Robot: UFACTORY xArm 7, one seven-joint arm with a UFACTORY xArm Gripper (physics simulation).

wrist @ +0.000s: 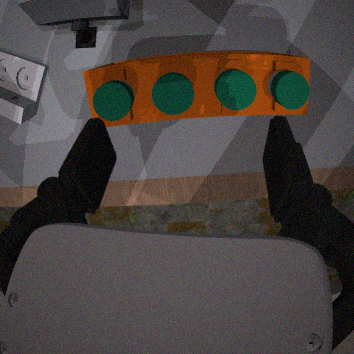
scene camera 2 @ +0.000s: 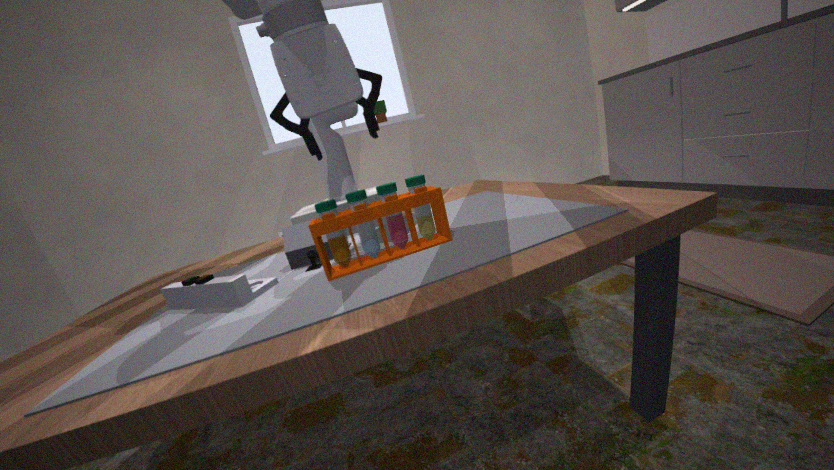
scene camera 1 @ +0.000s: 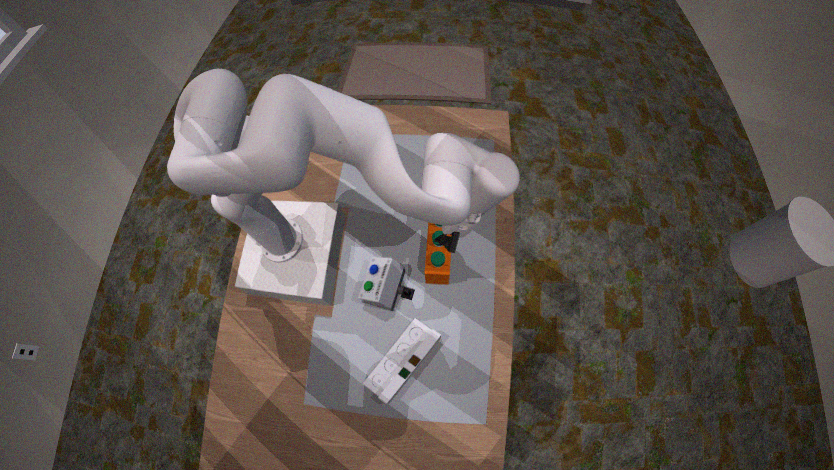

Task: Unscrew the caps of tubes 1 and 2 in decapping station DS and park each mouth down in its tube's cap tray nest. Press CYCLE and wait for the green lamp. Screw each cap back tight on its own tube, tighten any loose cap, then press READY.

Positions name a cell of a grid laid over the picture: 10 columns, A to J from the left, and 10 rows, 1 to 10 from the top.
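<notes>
My own gripper (scene camera 2: E4) is visible to me, and I find the gripper in the wrist view (wrist: F4) too. Then there is a grey control box (wrist: C2). I also see a grey mat (scene camera 2: F5), and the wrist view (wrist: F5) has the mat in it as well.
</notes>
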